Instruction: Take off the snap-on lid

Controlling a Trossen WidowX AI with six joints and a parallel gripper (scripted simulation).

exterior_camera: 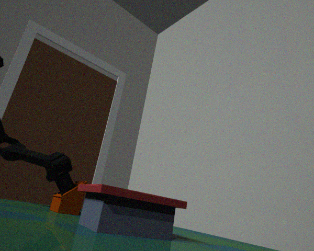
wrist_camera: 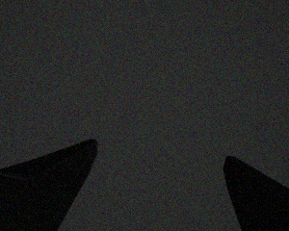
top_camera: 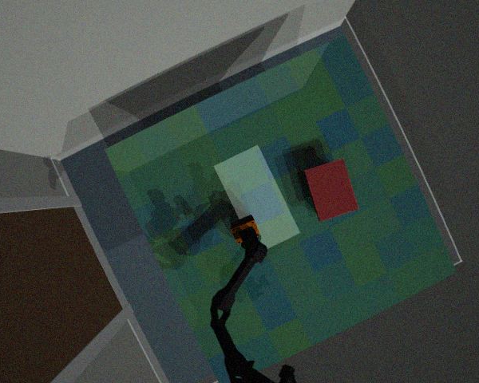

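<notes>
My gripper tip is 53 cm to the right of the red lid, 46 cm short of it and 46 cm above it. The rest, counted from my gripper tip: grey storage box: 53 cm to the left, 50 cm below, 46 cm ahead.
</notes>
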